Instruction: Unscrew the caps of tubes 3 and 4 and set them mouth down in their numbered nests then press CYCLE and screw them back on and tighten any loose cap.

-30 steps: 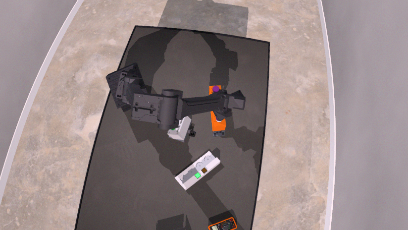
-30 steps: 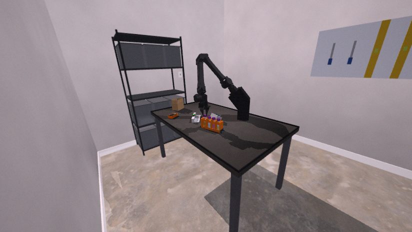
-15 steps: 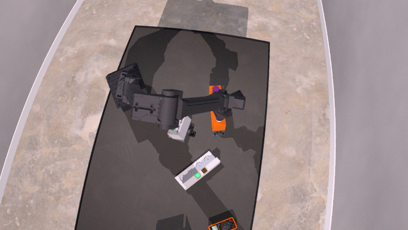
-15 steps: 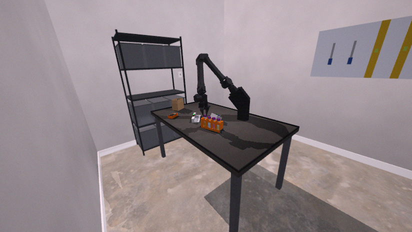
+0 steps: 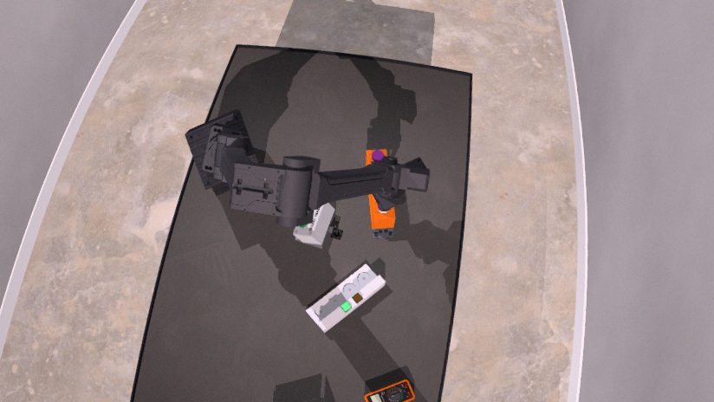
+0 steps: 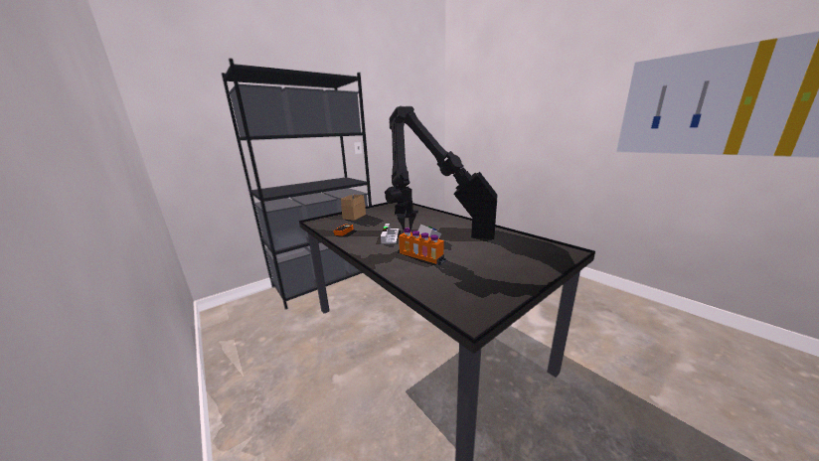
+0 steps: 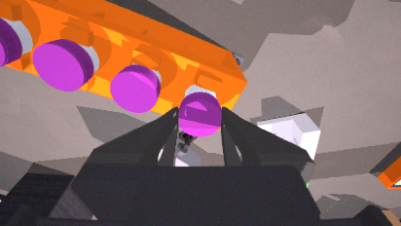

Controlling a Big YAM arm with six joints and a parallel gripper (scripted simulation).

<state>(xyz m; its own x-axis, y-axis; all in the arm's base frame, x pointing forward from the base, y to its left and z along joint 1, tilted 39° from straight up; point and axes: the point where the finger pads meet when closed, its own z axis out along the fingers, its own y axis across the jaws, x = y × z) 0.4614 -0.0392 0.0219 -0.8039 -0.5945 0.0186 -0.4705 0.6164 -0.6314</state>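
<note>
Now: hand 10 mm above the cap. Round my hand: green key (220 mm behind, 50 mm to the right, 60 mm below); then blue key (210 mm behind, 10 mm to the right, 60 mm below); then key housing (200 mm behind, 30 mm to the right, 80 mm below).
</note>
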